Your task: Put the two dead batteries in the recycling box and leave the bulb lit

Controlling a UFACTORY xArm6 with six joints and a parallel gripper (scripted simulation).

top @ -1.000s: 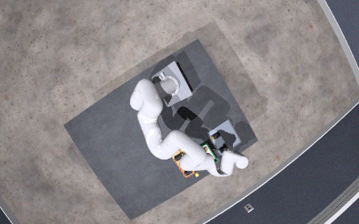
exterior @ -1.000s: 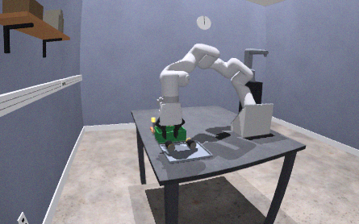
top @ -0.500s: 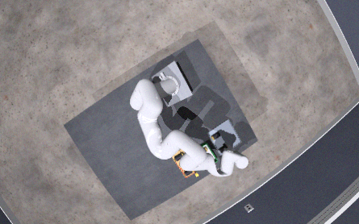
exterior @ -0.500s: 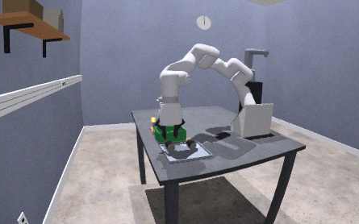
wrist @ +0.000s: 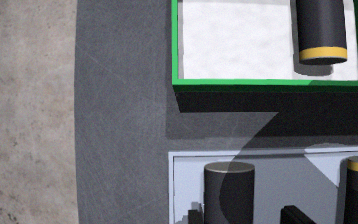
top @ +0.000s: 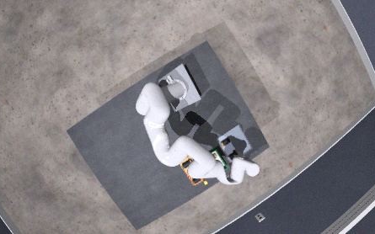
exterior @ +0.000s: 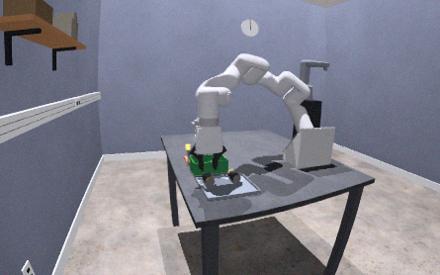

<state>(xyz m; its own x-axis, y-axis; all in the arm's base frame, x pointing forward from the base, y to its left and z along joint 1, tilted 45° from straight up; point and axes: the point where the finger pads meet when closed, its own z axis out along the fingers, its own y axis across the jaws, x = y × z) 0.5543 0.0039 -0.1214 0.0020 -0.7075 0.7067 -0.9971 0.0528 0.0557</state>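
Right now the green recycling box is 40 mm behind my hand, 130 mm to the right of it and 60 mm below it. From my hand the other things lie so: grey tray: 60 mm behind, 50 mm to the left, 70 mm below.
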